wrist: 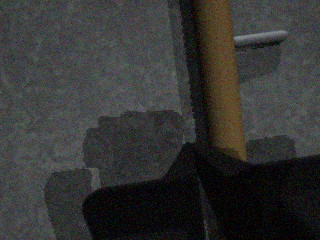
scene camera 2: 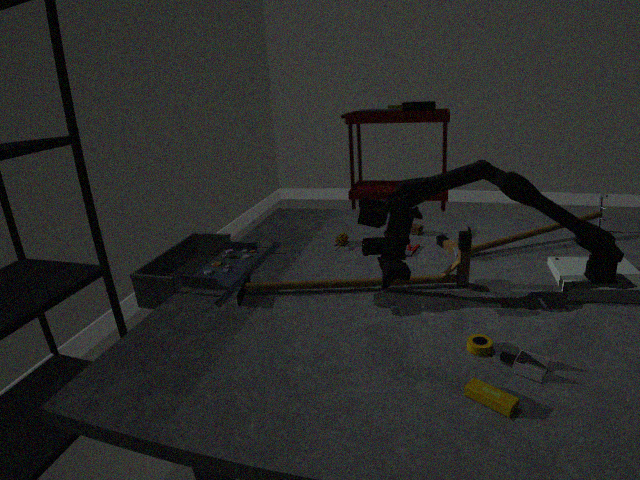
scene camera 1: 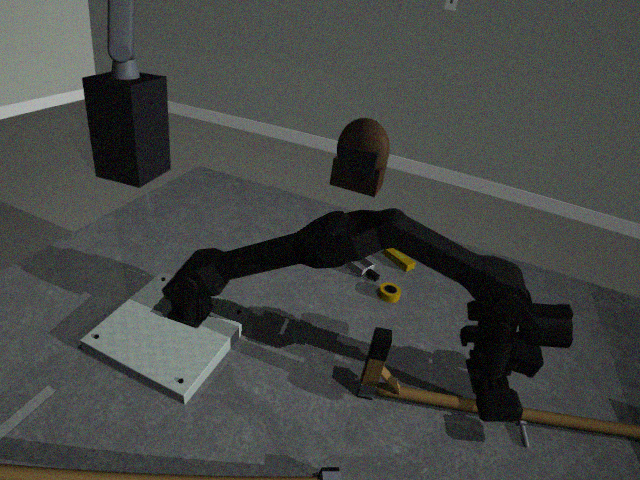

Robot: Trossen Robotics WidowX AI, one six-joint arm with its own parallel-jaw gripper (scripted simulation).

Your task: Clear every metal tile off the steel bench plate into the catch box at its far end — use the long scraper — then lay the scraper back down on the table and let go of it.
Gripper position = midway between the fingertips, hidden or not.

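My gripper [scene camera 1: 481, 400], also [wrist: 191, 149] and [scene camera 2: 384, 288]. Long scraper [scene camera 2: 367, 282].
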